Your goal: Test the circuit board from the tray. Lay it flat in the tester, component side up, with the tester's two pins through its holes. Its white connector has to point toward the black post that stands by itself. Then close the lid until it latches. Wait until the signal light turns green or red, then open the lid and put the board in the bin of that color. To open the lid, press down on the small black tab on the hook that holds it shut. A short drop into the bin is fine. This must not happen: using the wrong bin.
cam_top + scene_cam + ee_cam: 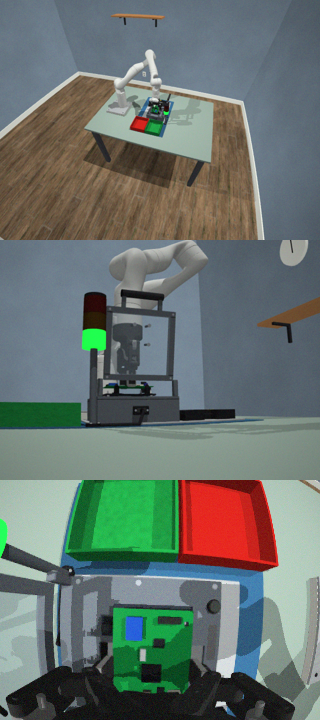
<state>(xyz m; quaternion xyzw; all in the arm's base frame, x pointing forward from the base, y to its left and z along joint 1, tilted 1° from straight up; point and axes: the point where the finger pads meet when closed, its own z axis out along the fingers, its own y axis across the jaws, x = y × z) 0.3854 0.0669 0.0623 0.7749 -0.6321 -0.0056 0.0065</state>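
My gripper is now 1 cm above the green circuit board. From my hand the other things lie so: red bin: 6 cm behind, 22 cm to the right, 8 cm below; then green bin: 8 cm ahead, 19 cm to the right, 8 cm below; then clear lid: 11 cm ahead, 2 cm to the left, 9 cm above.
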